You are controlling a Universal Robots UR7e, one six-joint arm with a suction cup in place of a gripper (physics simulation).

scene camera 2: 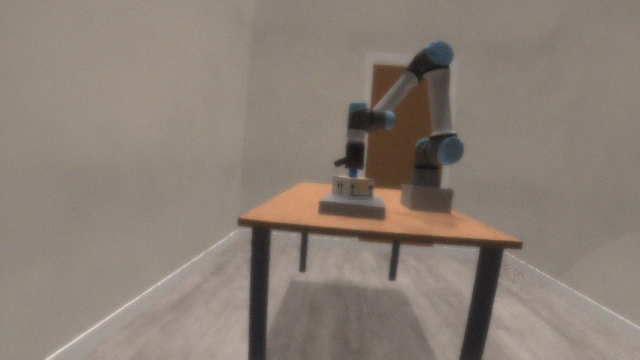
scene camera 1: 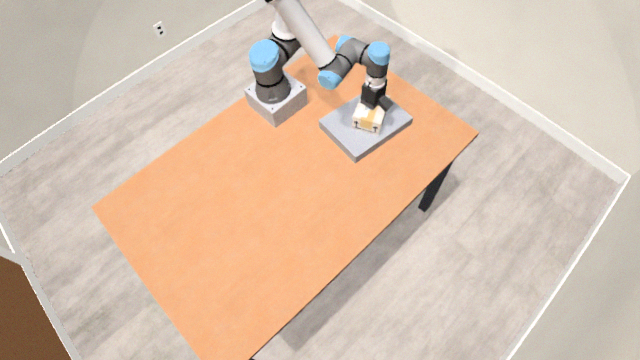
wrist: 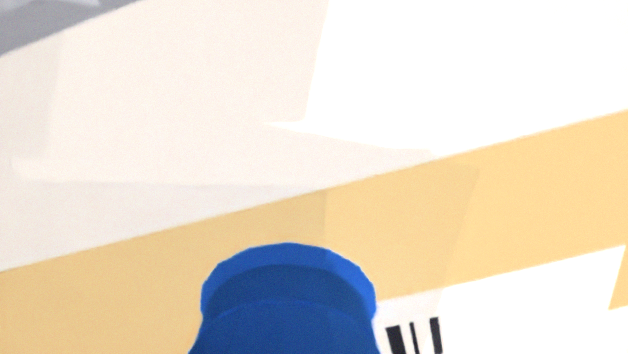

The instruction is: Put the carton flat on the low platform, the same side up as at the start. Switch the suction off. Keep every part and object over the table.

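Places are measured from the arm's base along level axes (x ahead, y left, z up), in centimetres.
Pixels of known places: hand at its tool point: [wrist: 290,264]; arm's base at its link origin: [scene camera 2: 424,186] [scene camera 1: 273,90].
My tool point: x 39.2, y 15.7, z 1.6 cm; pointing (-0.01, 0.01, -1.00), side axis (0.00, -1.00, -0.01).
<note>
Ahead of a thing's pixels: the offset from my tool point to its middle. Level surfaces: height alone.
A white carton {dx +0.0, dy +0.2, dz -2.7 cm} [scene camera 1: 367,122] [scene camera 2: 361,189] [wrist: 200,125] with a yellow tape band is upright, its side arrows pointing up. It is over the low grey platform {dx -1.5, dy -0.6, dz -9.8 cm} [scene camera 1: 340,137] [scene camera 2: 352,208] [wrist: 30,30], level, at the platform's middle; its underside appears to meet the platform's top, though a thin gap cannot be ruled out. My gripper, a blue suction cup [scene camera 2: 353,174] [wrist: 288,285], presses on the carton's top face and holds it. In scene camera 1 the cup is hidden behind the black tool body. A barcode shows beside the cup in the wrist view.
The platform stands on the orange table {dz -12.2 cm} [scene camera 1: 240,200] [scene camera 2: 280,210], towards one end of it. The arm's grey base block [scene camera 1: 276,107] [scene camera 2: 427,198] stands near the platform. The table's edge [scene camera 1: 450,162] runs past the platform's far side from the base.
</note>
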